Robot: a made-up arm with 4 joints. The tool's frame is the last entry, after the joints. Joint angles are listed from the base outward. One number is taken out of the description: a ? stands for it. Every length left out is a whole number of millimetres.
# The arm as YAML. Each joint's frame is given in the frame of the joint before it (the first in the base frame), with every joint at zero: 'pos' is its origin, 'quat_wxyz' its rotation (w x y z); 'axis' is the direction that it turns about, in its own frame. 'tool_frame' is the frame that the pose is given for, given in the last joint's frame.
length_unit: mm
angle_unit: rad
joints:
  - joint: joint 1
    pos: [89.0, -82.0, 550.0]
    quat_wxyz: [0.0, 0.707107, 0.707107, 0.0]
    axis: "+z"
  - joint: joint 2
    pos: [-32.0, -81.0, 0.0]
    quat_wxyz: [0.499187, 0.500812, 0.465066, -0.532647]
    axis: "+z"
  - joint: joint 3
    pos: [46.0, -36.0, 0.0]
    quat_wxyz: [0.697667, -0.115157, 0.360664, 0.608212]
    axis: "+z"
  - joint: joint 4
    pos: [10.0, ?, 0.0]
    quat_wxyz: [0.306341, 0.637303, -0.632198, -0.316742]
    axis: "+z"
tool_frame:
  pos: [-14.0, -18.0, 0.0]
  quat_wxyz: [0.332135, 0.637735, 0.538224, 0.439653]
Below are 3 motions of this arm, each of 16 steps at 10 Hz.
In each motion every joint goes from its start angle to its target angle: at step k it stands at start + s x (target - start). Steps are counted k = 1, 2, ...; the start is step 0. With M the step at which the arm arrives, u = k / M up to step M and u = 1 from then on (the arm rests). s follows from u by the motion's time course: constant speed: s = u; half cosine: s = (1 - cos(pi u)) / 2; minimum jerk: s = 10 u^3 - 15 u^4 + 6 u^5.
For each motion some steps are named. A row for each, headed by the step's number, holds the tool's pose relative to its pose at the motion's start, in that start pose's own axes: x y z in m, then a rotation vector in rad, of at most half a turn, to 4 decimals.
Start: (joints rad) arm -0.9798 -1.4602 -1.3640 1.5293
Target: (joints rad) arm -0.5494 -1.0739 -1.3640 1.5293
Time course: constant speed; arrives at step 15
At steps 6, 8, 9, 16:
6: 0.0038 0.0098 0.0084 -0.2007 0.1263 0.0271
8: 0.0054 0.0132 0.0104 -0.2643 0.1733 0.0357
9: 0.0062 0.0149 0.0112 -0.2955 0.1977 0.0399
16: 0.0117 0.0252 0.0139 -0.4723 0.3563 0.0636

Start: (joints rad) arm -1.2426 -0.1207 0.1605 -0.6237
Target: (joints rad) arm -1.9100 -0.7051 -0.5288 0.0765
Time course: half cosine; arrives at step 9
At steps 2, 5, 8, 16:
2: -0.0071 -0.0031 0.0115 -0.0064 0.1555 0.0841
5: -0.0052 -0.0251 0.0620 -0.2326 0.6678 0.3953
8: 0.0225 -0.0337 0.1055 -0.6171 0.8938 0.5435
16: 0.0250 -0.0336 0.1090 -0.6524 0.9026 0.5486

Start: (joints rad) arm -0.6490 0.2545 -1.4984 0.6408
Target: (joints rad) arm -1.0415 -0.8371 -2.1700 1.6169
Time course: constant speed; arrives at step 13
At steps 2, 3, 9, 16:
2: -0.0248 -0.0089 0.0093 -0.0788 0.1069 -0.2901
3: -0.0380 -0.0103 0.0134 -0.0980 0.1525 -0.4422
9: -0.1118 0.0203 0.0190 0.0982 0.3115 -1.3768
16: -0.1397 0.0653 0.0008 0.5494 0.3091 -1.9136

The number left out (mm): 139.0
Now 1 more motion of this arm.
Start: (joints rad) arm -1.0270 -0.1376 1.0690 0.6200
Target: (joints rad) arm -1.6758 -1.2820 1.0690 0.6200
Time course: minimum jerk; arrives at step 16
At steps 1, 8, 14, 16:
1: -0.0002 0.0000 -0.0003 -0.0015 0.0024 0.0011
8: -0.0501 -0.0071 -0.0337 -0.3665 0.4794 0.3001
14: -0.0713 -0.0215 -0.0302 -0.7939 0.7962 0.6794
16: -0.0713 -0.0219 -0.0297 -0.8093 0.8036 0.6930

